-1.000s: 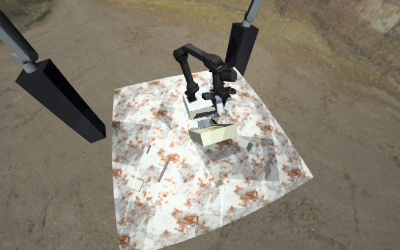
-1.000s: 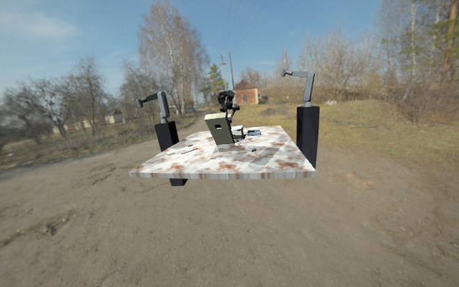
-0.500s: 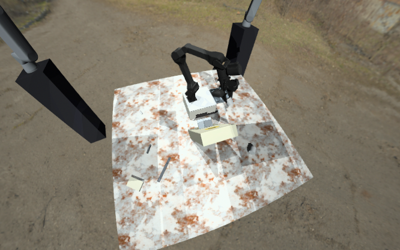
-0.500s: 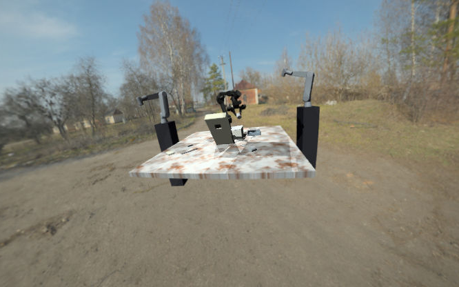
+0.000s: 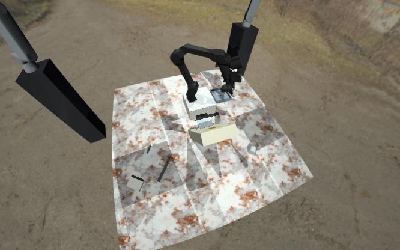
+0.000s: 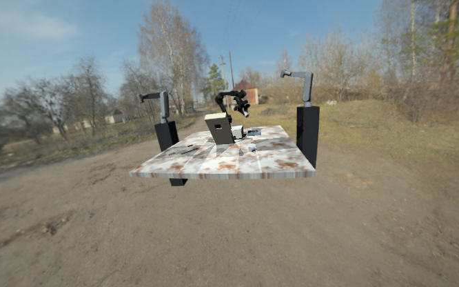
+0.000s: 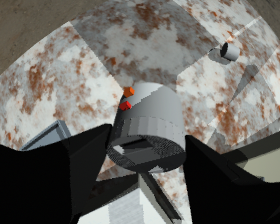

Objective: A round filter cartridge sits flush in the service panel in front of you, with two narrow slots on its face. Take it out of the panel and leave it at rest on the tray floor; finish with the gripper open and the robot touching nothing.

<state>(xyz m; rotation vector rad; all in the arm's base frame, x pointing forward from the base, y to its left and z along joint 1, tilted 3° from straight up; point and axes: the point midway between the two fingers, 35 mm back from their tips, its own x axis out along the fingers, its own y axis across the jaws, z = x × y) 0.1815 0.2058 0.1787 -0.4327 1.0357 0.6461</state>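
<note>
My gripper tip is 21 cm past the blue-grey tray, 8 cm to the right of it and 25 cm above it. The rest, counted from my gripper tip: round filter cartridge (right at my gripper tip); service panel (14 cm ahead, 25 cm to the right, 10 cm below).
</note>
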